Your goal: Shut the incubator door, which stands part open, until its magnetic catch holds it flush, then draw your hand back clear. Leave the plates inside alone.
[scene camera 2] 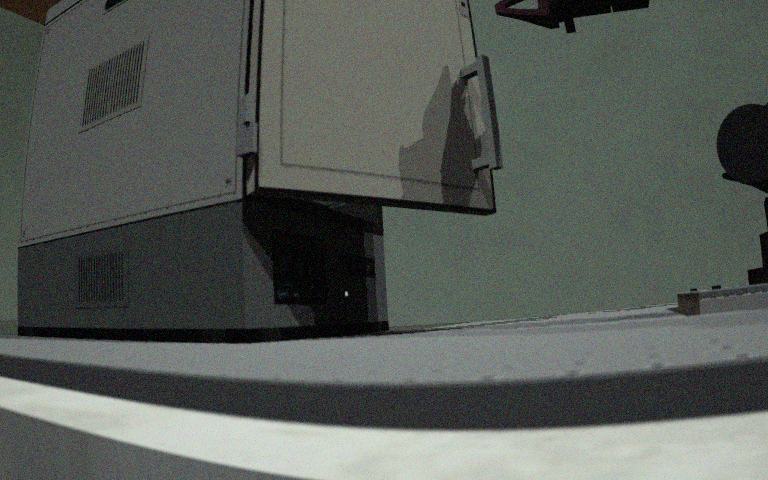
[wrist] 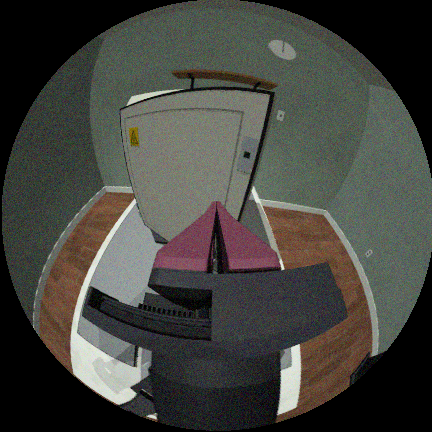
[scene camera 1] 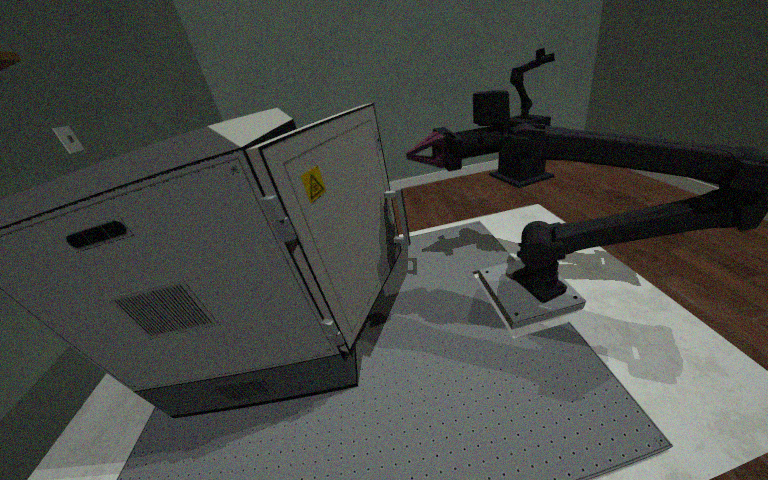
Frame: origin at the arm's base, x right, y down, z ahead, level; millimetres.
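Where they show: gripper, fingertip midpoint: (scene camera 2: 495,9) (wrist: 215,206) (scene camera 1: 406,156); arm's base at its link origin: (scene camera 1: 538,283).
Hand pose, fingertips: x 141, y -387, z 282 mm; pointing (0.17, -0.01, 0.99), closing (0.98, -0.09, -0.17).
Note:
Each offset is from my fingertips to the centre of the thing. "*": to the spot under its first point. Level surfaces: height alone.
The incubator (scene camera 1: 186,271) (scene camera 2: 141,147) has its pale door (scene camera 1: 339,226) (scene camera 2: 351,101) (wrist: 185,155) part open, swung out from its hinges. The door bears a yellow warning label {* dz +194, dx -149, dy -41 mm} (scene camera 1: 313,183) (wrist: 134,136). Its bar handle {* dz +25, dx -2, dy +139 mm} (scene camera 1: 405,217) (scene camera 2: 491,113) sits near the free edge; it does not show in the wrist view, where the fingers cover part of the door. My gripper (scene camera 1: 408,154) (scene camera 2: 498,9) (wrist: 215,206) is shut and empty. Its red tips point toward the door, above the handle's height and apart from the free edge. The plates inside do not show.
The incubator stands on a perforated grey board {dy +403 mm} (scene camera 1: 453,407) over a white table {dy +416 mm} (scene camera 1: 702,407). The arm's base plate (scene camera 1: 543,314) is to the right. A black pedestal (scene camera 1: 521,161) stands behind the arm. A wooden shelf (wrist: 225,76) is on the wall.

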